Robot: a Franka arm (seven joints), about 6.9 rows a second.
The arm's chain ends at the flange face. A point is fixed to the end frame.
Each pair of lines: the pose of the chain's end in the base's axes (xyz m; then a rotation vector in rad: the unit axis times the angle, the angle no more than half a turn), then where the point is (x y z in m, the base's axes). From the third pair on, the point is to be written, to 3 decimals.
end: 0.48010, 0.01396, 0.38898, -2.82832, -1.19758, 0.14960
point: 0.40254 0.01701 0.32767
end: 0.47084, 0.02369, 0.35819, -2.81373, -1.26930, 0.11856
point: 0.39478 0.02305 0.29496
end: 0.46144, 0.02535, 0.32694, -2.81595, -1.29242, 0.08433
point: 0.387 0.024 0.262
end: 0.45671, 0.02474, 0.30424, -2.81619, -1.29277, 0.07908
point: 0.382 0.023 0.239
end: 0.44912, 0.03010, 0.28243, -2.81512, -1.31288, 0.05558
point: 0.376 0.028 0.216
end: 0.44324, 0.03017, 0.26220, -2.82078, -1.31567, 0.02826
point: 0.371 0.028 0.194
